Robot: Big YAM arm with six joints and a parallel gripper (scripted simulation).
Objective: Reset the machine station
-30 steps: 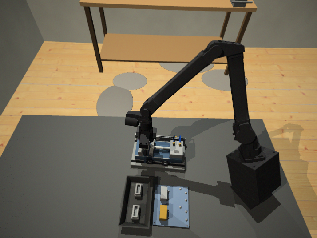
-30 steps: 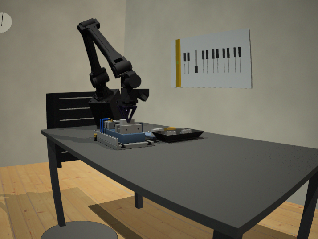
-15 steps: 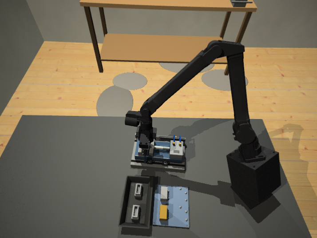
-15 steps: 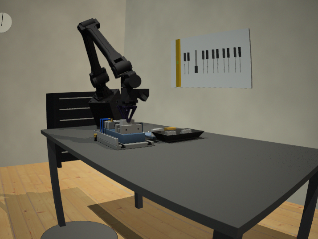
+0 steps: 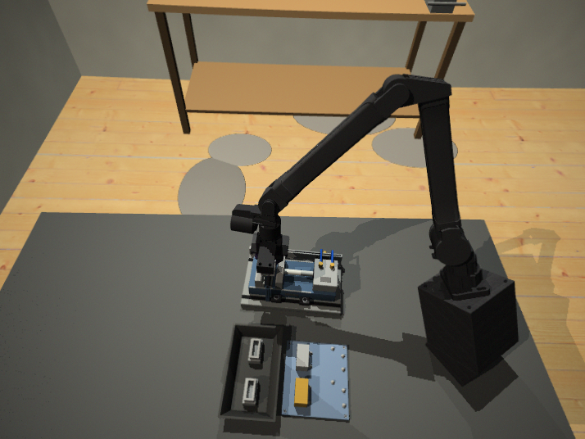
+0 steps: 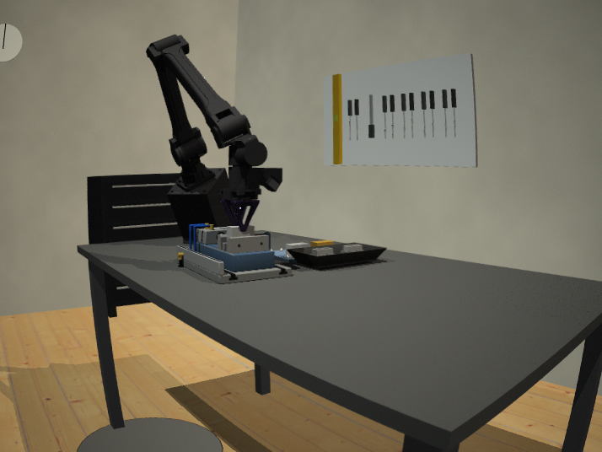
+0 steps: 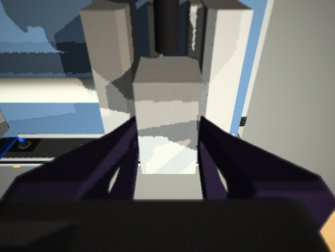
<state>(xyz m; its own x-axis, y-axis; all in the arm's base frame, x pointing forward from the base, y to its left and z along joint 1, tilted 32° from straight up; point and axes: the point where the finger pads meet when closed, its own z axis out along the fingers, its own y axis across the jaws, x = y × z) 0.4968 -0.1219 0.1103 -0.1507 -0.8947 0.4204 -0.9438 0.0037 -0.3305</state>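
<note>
Now: hand 20 mm above the gray aluminum blank. The rest, counted from my hand: moving jaw 40 mm below, 30 mm behind, 10 mm to the left; fixed jaw 40 mm below, 30 mm ahead; work stop rod 50 mm to the left, 30 mm below, 10 mm ahead.
</note>
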